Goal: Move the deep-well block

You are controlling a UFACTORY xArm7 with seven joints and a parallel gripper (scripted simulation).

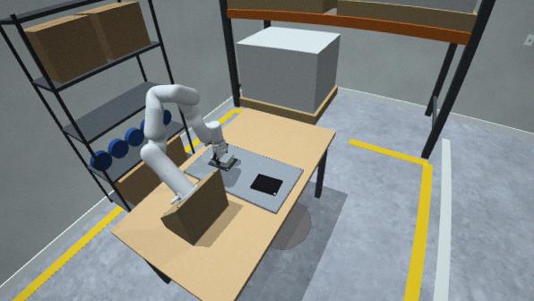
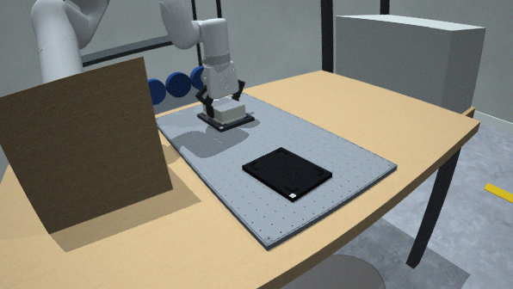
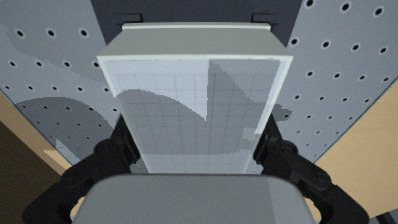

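Right now my hand is right at the white deep-well block. Round my hand: black nest N2 (360 mm to the right, 30 mm behind, 20 mm below); then nest N1 (20 mm below); then small white corner mark (450 mm to the right, 70 mm behind, 20 mm below).
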